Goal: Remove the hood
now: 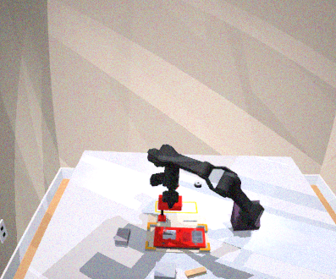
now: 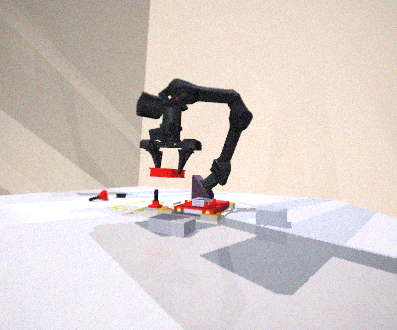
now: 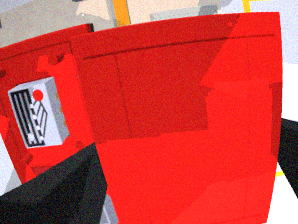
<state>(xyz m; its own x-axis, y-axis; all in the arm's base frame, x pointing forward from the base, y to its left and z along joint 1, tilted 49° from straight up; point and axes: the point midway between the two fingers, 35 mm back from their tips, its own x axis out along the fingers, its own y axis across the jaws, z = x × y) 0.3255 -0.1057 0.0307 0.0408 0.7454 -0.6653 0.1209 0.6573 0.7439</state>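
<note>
The black peg lies 7 cm below my gripper tip, 3 cm ahead of it and 2 cm to the right of it. Also, from my gripper tip: tan block (29 cm to the left, 10 cm below, 7 cm behind); black wheel (28 cm to the right, 17 cm behind, 10 cm below); hood (right at my gripper tip).
</note>
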